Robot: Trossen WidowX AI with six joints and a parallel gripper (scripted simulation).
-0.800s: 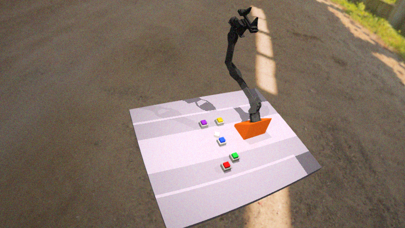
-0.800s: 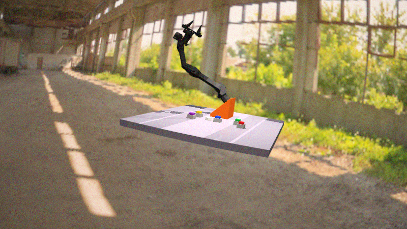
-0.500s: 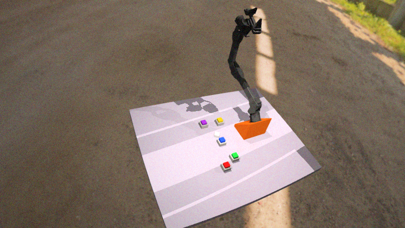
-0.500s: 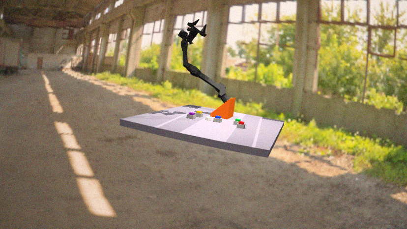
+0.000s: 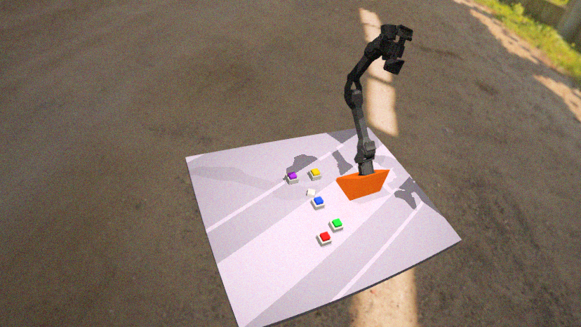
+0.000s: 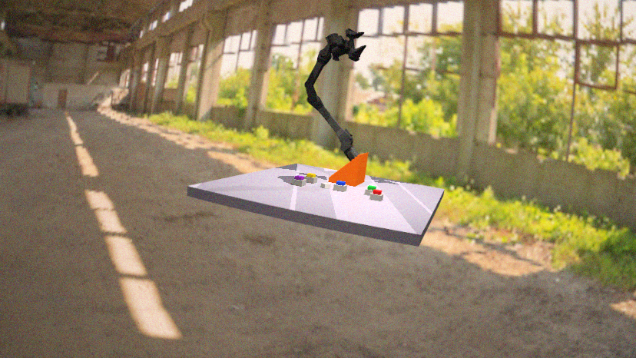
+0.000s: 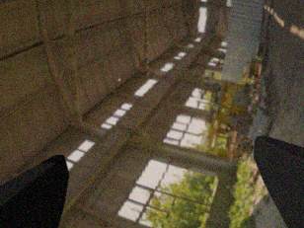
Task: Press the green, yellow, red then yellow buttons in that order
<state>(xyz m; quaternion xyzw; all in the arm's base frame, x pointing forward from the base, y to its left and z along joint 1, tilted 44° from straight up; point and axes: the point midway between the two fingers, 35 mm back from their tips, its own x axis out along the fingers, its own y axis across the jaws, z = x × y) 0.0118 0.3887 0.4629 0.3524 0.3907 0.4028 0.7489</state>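
Now: the green button 70 cm below my gripper tip, 21 cm ahead of it and 16 cm to the left of it. From my gripper tip the other things lie so: yellow button 70 cm below, 15 cm ahead, 14 cm to the right; then blue button 70 cm below, 22 cm ahead, 2 cm to the left; then purple button 70 cm below, 27 cm ahead, 15 cm to the right.
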